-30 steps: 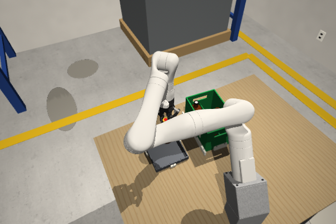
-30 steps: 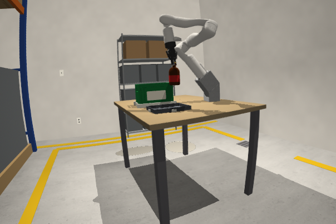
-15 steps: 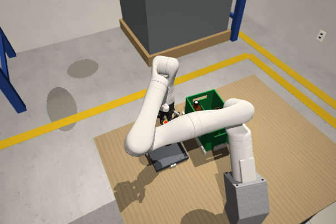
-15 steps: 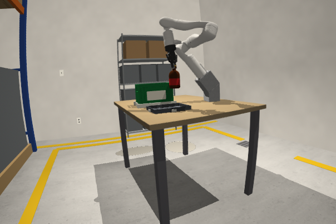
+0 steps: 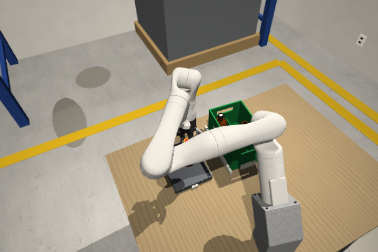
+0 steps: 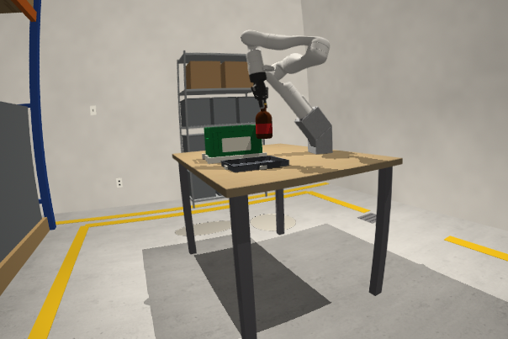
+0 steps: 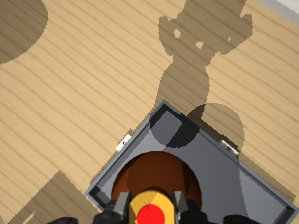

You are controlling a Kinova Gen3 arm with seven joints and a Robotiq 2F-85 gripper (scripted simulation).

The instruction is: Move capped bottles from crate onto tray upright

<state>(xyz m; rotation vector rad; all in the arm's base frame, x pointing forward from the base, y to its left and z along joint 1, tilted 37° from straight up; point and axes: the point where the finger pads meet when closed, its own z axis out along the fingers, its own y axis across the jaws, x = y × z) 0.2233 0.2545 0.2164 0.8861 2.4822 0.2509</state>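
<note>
Right now the brown bottle is 7 cm below my hand. Also, from my hand: green crate (29 cm to the right, 19 cm below, 10 cm ahead); then grey tray (26 cm below, 6 cm ahead).
</note>
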